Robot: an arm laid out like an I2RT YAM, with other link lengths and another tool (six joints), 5 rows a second.
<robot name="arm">
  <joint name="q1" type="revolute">
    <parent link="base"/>
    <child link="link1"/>
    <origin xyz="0 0 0.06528" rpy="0 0 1.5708"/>
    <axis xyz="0 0 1"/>
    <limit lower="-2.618" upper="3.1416"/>
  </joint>
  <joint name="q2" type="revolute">
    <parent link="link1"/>
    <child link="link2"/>
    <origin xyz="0.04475 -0.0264 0.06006" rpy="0 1.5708 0"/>
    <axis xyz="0 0 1"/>
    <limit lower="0" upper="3.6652"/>
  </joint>
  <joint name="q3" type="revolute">
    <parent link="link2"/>
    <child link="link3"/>
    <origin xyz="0 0.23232 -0.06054" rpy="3.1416 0 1.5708"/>
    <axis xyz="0 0 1"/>
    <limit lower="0" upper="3.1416"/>
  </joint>
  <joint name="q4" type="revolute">
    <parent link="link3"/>
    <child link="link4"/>
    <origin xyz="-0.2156 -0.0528 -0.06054"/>
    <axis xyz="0 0 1"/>
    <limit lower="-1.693" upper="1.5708"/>
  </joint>
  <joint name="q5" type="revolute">
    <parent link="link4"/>
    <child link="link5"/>
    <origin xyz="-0.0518 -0.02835 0.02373" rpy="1.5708 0 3.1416"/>
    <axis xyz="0 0 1"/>
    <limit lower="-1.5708" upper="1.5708"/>
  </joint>
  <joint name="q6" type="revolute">
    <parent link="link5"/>
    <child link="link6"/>
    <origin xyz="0.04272 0 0.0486" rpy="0 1.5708 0"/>
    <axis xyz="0 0 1"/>
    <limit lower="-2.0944" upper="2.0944"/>
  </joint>
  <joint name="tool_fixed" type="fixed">
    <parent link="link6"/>
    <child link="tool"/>
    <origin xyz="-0.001 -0.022 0.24" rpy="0.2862 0 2.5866"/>
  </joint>
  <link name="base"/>
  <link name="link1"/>
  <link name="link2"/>
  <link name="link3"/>
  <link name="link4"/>
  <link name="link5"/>
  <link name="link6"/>
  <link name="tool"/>
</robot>
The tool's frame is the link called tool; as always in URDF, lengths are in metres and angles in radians.
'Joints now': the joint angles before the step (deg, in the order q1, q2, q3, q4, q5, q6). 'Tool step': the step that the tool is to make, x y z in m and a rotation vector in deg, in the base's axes. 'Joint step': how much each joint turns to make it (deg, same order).
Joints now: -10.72, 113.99, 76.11, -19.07, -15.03, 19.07
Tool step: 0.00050, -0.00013, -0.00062, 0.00, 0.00, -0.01
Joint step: 0.00, 0.17, 0.08, 0.10, 0.00, 0.01
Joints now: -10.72, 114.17, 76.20, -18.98, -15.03, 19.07
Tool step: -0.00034, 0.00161, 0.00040, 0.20, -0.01, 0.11
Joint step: 0.08, -0.09, -0.08, -0.01, -0.18, 0.09
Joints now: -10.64, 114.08, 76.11, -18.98, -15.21, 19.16
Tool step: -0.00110, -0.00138, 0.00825, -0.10, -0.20, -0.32
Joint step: -0.08, -1.31, 0.27, -1.32, 0.18, 0.17
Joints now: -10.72, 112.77, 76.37, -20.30, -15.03, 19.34
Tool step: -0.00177, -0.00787, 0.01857, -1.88, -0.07, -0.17
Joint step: -0.09, -2.28, 2.36, -4.47, 1.57, -0.97
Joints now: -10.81, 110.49, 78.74, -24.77, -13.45, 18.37
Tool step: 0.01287, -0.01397, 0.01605, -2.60, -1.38, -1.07
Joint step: 0.09, 0.24, 4.04, -2.03, 2.55, -0.35
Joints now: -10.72, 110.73, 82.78, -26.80, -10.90, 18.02
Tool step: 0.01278, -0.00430, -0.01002, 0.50, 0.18, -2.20
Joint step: 0.44, 3.43, 2.21, 1.39, 1.15, 2.46
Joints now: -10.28, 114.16, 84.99, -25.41, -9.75, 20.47
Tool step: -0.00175, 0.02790, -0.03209, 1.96, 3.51, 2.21
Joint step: 2.54, 5.44, 2.01, -0.16, -0.97, 1.06
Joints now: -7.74, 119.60, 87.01, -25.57, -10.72, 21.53
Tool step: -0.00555, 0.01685, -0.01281, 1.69, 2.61, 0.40
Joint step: 1.50, 2.29, 1.66, -1.84, -0.61, 1.67
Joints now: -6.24, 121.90, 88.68, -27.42, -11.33, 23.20
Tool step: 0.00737, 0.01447, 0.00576, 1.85, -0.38, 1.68
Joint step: 0.53, 1.59, 3.25, -1.50, -2.20, -0.08
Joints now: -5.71, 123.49, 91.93, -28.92, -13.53, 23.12
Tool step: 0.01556, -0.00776, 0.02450, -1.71, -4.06, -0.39
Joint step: 0.00, -2.28, 0.36, 1.49, 1.31, -0.36
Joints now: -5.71, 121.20, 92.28, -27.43, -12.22, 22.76
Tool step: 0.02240, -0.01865, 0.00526, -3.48, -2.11, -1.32
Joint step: -0.01, 2.62, 4.65, 0.28, 3.42, -0.79
